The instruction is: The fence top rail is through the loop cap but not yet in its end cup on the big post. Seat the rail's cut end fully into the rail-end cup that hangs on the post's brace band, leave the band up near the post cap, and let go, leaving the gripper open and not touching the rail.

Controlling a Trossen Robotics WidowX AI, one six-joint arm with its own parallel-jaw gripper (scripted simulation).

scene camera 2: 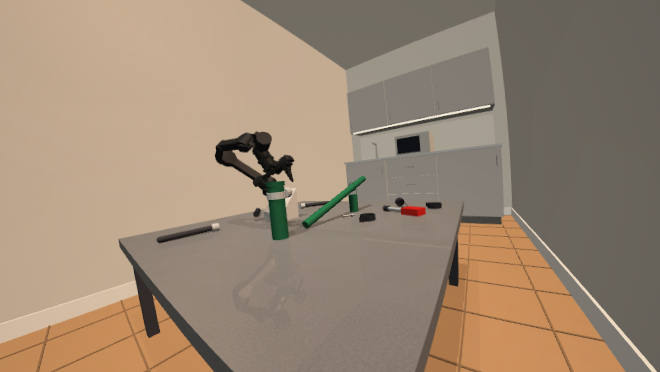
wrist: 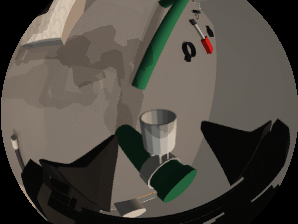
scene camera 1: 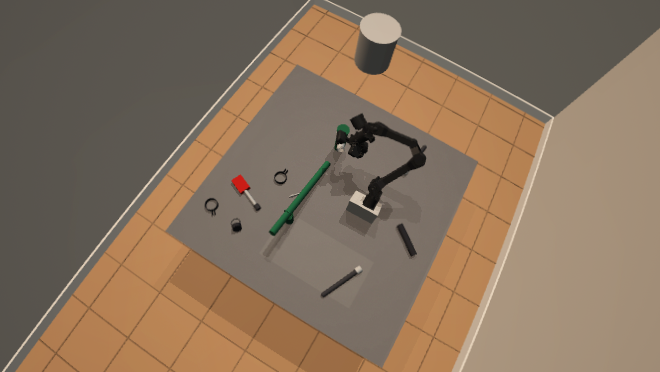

Scene:
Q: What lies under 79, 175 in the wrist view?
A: My gripper.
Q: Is my gripper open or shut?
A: Open.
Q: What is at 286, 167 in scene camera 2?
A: My gripper.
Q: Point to a big green post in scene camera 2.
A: At 278, 217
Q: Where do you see a big green post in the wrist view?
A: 172, 178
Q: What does my gripper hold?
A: Nothing.

